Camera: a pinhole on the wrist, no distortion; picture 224 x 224 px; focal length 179.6 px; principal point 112.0 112.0 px. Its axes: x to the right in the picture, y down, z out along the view. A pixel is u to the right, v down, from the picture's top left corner.
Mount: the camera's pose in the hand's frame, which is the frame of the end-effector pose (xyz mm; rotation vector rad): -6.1 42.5 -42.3 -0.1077 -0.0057 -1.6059
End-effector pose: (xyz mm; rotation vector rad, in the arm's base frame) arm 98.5 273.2 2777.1 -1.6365 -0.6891 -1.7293
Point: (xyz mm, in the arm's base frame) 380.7 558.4 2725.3
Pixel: 131 69
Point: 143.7 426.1 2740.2
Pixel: outside the picture
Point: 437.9 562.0 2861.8
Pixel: 116 122
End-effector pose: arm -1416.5 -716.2 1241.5 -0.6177 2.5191 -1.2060
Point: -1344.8 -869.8 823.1
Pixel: 51 117
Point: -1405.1 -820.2 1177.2
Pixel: 184 162
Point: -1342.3 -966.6 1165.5
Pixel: 214 148
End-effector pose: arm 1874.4 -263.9 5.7 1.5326 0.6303 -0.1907
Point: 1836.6 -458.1 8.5
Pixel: 189 35
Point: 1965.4 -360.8 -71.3
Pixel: 197 204
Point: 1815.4 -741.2 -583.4
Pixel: outside the picture
